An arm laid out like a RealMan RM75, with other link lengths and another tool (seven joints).
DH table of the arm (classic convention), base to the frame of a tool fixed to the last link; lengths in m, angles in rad. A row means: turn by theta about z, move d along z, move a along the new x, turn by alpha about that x. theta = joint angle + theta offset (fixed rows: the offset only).
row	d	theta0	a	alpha
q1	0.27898	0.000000	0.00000	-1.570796
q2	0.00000	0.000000	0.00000	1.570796
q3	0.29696	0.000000	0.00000	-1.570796
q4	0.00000	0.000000	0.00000	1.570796
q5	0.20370	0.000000	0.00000	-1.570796
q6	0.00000	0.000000	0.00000	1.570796
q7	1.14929	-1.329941	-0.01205	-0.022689
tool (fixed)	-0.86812	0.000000	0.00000	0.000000
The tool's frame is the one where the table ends.
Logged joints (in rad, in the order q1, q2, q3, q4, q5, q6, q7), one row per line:
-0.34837 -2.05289 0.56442 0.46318 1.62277 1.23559 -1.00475
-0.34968 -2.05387 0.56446 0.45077 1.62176 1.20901 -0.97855
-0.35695 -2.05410 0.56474 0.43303 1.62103 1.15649 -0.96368
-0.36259 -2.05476 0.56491 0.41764 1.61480 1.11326 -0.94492
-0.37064 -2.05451 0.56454 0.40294 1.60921 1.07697 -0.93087
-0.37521 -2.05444 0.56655 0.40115 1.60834 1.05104 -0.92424
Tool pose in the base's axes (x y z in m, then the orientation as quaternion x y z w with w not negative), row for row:
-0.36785 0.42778 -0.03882 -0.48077 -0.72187 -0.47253 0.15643
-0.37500 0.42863 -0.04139 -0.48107 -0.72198 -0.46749 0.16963
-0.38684 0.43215 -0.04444 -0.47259 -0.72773 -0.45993 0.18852
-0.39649 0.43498 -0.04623 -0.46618 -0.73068 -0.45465 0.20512
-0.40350 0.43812 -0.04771 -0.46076 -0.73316 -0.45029 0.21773
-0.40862 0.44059 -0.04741 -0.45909 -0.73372 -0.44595 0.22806
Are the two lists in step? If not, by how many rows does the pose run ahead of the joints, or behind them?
They are in step.
